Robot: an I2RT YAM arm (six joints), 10 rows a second.
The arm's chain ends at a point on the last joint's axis. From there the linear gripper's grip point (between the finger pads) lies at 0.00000 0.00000 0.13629 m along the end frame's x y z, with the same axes.
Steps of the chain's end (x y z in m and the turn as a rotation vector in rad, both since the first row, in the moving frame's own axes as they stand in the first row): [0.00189 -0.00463 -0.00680 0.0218 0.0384 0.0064]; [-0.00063 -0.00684 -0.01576 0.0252 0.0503 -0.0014]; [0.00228 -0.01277 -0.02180 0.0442 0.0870 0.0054]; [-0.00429 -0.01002 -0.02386 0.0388 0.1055 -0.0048]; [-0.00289 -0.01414 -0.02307 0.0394 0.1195 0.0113]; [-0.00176 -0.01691 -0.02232 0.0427 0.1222 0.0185]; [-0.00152 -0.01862 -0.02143 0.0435 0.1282 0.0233]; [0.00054 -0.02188 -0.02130 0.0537 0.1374 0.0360]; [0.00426 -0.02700 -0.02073 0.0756 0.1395 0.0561]
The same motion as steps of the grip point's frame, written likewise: [0.00713 -0.00758 -0.00693 0.0218 0.0384 0.0064]; [0.00622 -0.01028 -0.01598 0.0252 0.0503 -0.0014]; [0.01413 -0.01875 -0.02245 0.0442 0.0870 0.0054]; [0.01005 -0.01533 -0.02472 0.0388 0.1055 -0.0048]; [0.01338 -0.01940 -0.02415 0.0394 0.1195 0.0113]; [0.01490 -0.02256 -0.02346 0.0427 0.1222 0.0185]; [0.01597 -0.02433 -0.02268 0.0435 0.1282 0.0233]; [0.01933 -0.02883 -0.02278 0.0537 0.1374 0.0360]; [0.02347 -0.03672 -0.02244 0.0756 0.1395 0.0561]
